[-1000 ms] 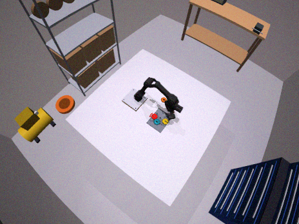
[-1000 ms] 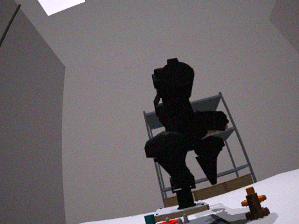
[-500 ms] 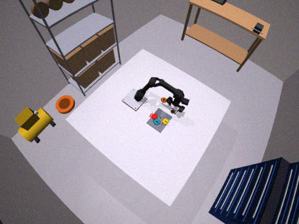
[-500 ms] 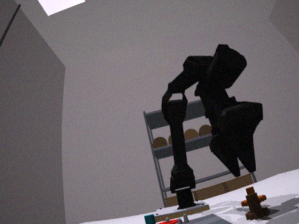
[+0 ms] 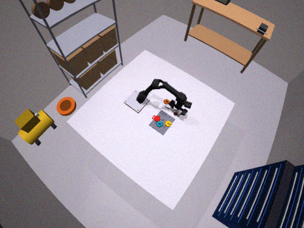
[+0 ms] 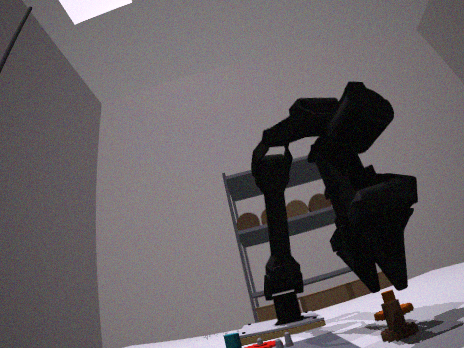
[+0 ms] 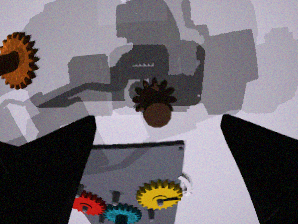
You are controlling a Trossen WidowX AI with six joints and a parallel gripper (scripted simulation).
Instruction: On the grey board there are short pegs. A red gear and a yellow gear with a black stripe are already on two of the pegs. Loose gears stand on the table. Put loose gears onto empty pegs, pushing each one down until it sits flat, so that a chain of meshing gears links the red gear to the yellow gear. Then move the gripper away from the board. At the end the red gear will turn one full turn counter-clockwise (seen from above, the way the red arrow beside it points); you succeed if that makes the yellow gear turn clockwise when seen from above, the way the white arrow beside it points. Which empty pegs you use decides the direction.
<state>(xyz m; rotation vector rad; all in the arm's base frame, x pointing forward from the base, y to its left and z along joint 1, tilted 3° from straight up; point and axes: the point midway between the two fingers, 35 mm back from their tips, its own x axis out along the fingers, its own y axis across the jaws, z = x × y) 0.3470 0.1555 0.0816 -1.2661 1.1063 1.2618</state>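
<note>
The brown gear lies 4 cm below my gripper tip. The rest, counted from my gripper tip: red gear: 18 cm to the right, 9 cm behind, 4 cm below; then orange gear: 16 cm behind, 4 cm below, 3 cm to the left; then yellow gear: 14 cm to the right, 4 cm below, 2 cm ahead.
</note>
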